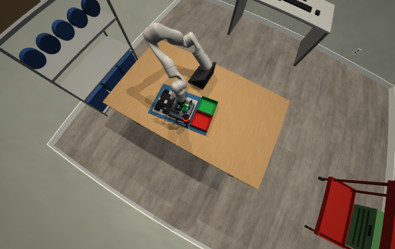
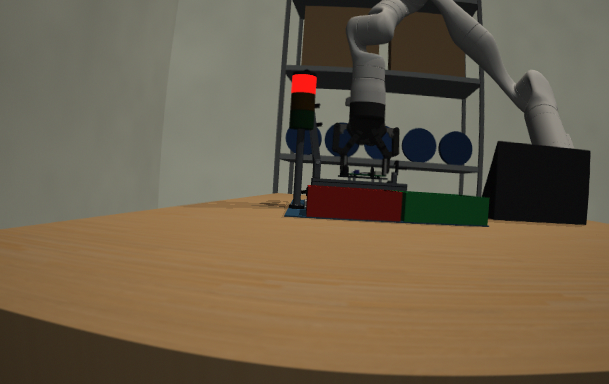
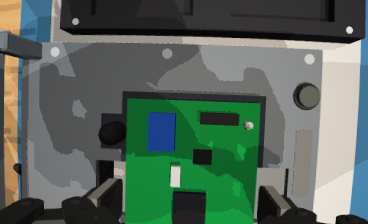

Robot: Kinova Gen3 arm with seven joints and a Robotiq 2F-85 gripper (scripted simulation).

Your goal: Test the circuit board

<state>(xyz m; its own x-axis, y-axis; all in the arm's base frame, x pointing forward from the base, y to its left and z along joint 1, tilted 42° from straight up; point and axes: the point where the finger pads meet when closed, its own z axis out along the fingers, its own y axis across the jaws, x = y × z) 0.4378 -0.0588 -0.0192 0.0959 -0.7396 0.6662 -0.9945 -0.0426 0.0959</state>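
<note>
Right now the green circuit board is 10 mm below my hand. Round my hand: tester lid: 120 mm ahead, 100 mm above, 10 mm to the left; then red bin: 200 mm to the left, 70 mm below, 30 mm ahead; then green bin: 190 mm to the left, 120 mm behind, 70 mm below.
</note>
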